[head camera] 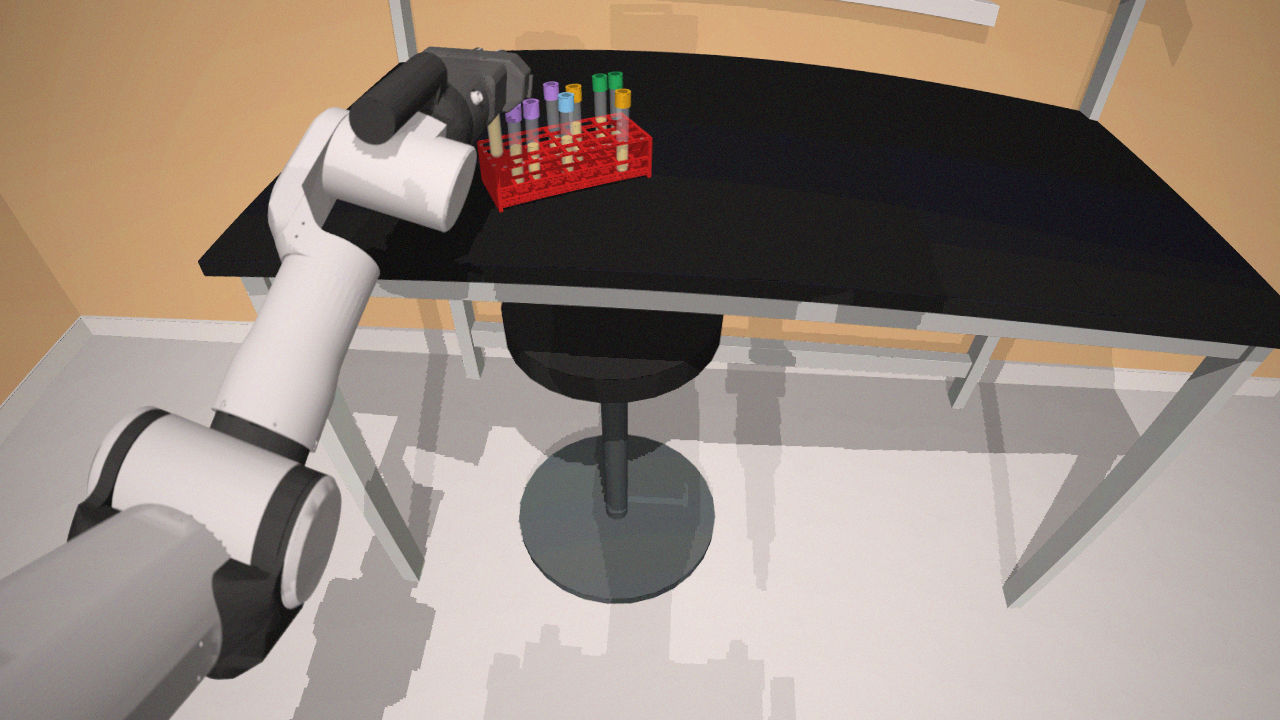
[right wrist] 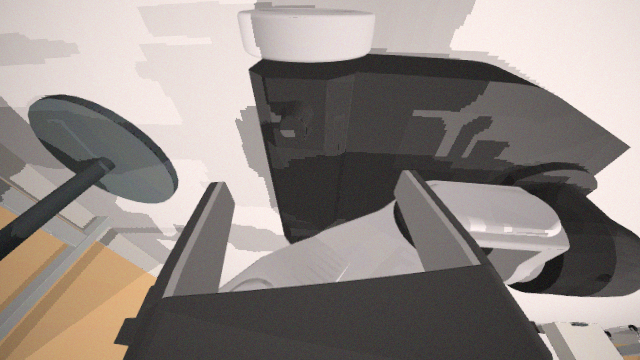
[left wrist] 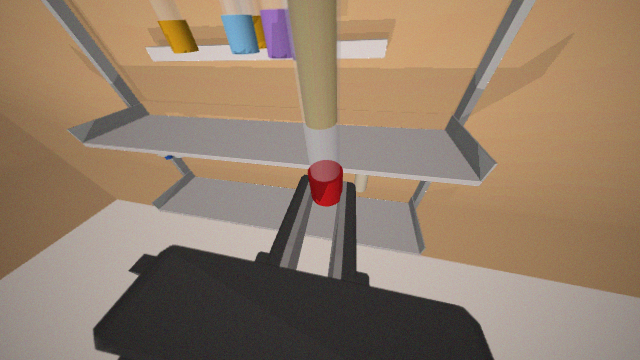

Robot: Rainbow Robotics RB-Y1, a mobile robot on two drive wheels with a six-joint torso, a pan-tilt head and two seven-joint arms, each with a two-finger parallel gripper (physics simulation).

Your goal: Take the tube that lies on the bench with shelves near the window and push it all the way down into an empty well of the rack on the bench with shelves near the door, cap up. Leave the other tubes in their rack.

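Frame: origin at the robot's base, x back, y right, z up, level; millimetres.
Seen in the pictures: left gripper, between the fingertips: (head camera: 490, 56) (left wrist: 327, 188); right gripper, between the fingertips: (right wrist: 316, 187).
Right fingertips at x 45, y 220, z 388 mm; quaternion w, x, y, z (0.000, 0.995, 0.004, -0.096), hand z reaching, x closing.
Note:
Pixels of each thing's top centre, then the offset from my right fingertips to it. Level surfaces: height alone.
- red-capped tube, centre of its top: (left wrist: 323, 198) (head camera: 487, 64) dx -627, dy -446, dz +710 mm
- red rack, centre of its top: (head camera: 563, 137) dx -709, dy -387, dz +584 mm
- black bench top, height of its surface: dz +527 mm
- black stool, centre of its top: (head camera: 612, 297) dx -782, dy -338, dz +273 mm
The red-capped tube (head camera: 495, 137) (left wrist: 320, 75) is upright, cap up, with its cap (left wrist: 326, 191) between the fingertips of my left gripper (left wrist: 327, 188), which is shut on it. In the head view the cap and fingertips are hidden behind the hand. The tube's lower end shows at the left end of the red rack (head camera: 572, 186); whether it is inside a well or over one cannot be told. Other tubes with purple (head camera: 551, 90), blue (head camera: 565, 102), orange (head camera: 622, 98) and green (head camera: 599, 82) caps stand in the rack. My right gripper (right wrist: 316, 187) is open, away from the bench.
The rack stands on the black bench top (head camera: 850, 197), towards its left. A black stool (head camera: 617, 380) is under the front edge. Grey shelves (left wrist: 225, 137) (left wrist: 225, 202) and a white strip (left wrist: 362, 49) show in the left wrist view. The robot's base (right wrist: 310, 190) is beyond my right fingers.

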